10 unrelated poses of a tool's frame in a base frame.
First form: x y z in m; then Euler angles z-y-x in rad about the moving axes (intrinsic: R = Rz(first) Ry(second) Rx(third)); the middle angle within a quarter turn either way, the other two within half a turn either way.
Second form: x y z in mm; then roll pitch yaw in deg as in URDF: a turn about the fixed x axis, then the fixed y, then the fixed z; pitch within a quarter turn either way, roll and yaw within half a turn. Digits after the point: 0 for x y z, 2 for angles.
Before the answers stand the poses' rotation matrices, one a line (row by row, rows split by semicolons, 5 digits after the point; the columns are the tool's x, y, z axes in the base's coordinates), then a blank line. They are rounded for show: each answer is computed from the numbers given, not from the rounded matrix.
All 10 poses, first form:
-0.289 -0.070 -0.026 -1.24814 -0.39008 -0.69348
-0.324 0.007 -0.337 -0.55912 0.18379 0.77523
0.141 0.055 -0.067 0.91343 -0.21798 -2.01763
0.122 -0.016 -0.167 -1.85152 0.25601 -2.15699
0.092 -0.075 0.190 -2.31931 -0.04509 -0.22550
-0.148 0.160 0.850 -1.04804 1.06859 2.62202
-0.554 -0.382 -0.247 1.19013 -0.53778 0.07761
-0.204 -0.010 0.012 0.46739 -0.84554 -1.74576
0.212 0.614 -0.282 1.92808 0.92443 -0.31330
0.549 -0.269 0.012 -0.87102 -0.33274 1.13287
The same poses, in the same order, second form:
0.29327 0.80642 0.51351; -0.87715 0.01332 0.48003; 0.38026 -0.59120 0.71126
0.83344 0.48730 -0.26059; -0.52151 0.53765 -0.66255; -0.18276 0.68809 0.70223
0.59657 0.46123 -0.65678; 0.77287 -0.10965 0.62502; 0.21626 -0.88048 -0.42189
-0.26802 -0.47310 0.83925; -0.92954 0.35595 -0.09620; -0.25322 -0.80590 -0.53516
-0.67986 0.70729 0.19373; -0.73196 -0.67071 -0.11998; 0.04507 -0.22337 0.97369
0.24033 -0.53482 -0.81007; -0.41707 -0.81046 0.41134; -0.87652 0.23900 -0.41784
0.31910 -0.94038 -0.11776; 0.79737 0.33355 -0.50294; 0.51223 0.06659 0.85626
0.59218 0.73630 -0.32739; 0.29887 0.17662 0.93781; 0.74833 -0.65320 -0.11547
-0.21064 -0.80520 -0.55433; 0.56426 -0.56320 0.60367; -0.79828 -0.18563 0.57297
0.60872 0.13389 -0.78201; -0.72303 0.49941 -0.47731; 0.32663 0.85596 0.40080

-289 -70 -26 -39.73 -22.35 -71.51
-324 7 -337 44.42 10.53 -32.04
141 55 -67 -115.60 -12.49 52.34
122 -16 -167 -123.59 14.67 -106.08
92 -75 190 -12.92 -2.58 -132.89
-148 160 850 150.23 61.23 -60.05
-554 -382 -247 4.45 -30.81 68.19
-204 -10 12 -100.02 -48.45 26.78
212 614 -282 -17.95 52.97 110.47
549 -269 12 64.91 -19.06 -49.91

